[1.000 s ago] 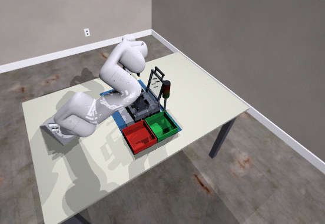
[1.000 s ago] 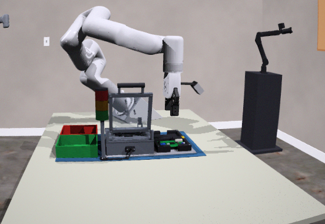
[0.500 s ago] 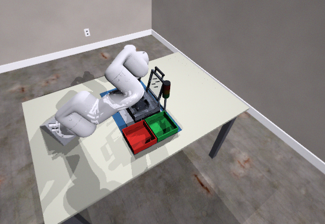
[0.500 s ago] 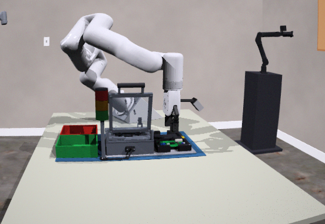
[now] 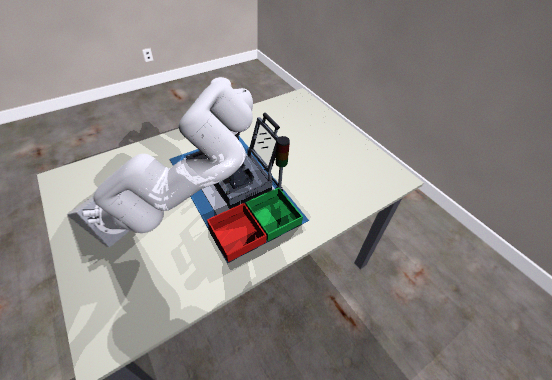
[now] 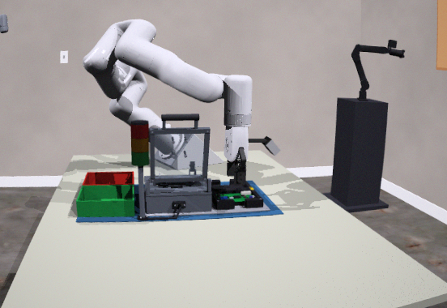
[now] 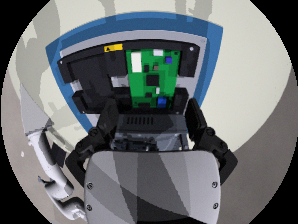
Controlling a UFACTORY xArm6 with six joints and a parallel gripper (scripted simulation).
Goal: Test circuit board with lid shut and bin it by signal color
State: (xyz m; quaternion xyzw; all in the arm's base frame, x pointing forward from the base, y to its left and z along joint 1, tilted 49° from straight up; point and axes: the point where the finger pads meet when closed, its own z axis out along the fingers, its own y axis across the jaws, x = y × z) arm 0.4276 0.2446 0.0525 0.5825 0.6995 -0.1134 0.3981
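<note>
Right now my hand is 6 cm above the green circuit board. Also, from my hand: tester plate: 16 cm to the right, 3 cm behind, 1 cm below; green bin: 37 cm to the right, 6 cm below, 1 cm ahead; clear lid: 17 cm to the right, 10 cm above, 9 cm ahead.
</note>
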